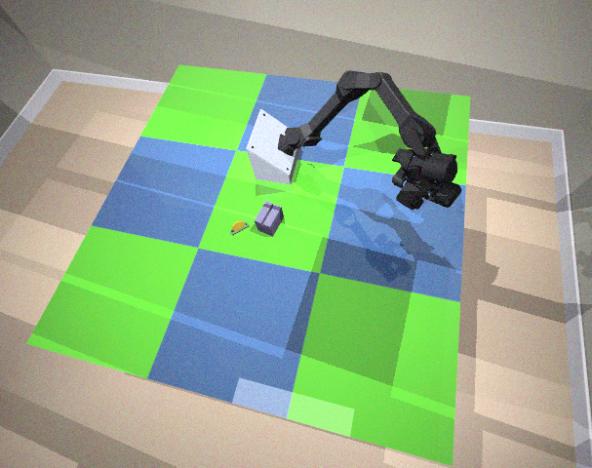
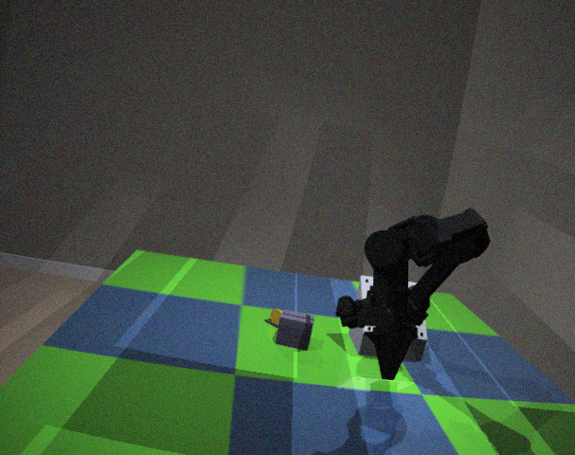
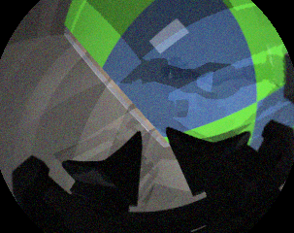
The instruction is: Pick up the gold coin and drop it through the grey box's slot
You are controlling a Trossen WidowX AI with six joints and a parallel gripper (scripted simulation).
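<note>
Right now my gripper tip is 61 cm to the left of the coin, 16 cm above it and 6 cm short of it.
</note>
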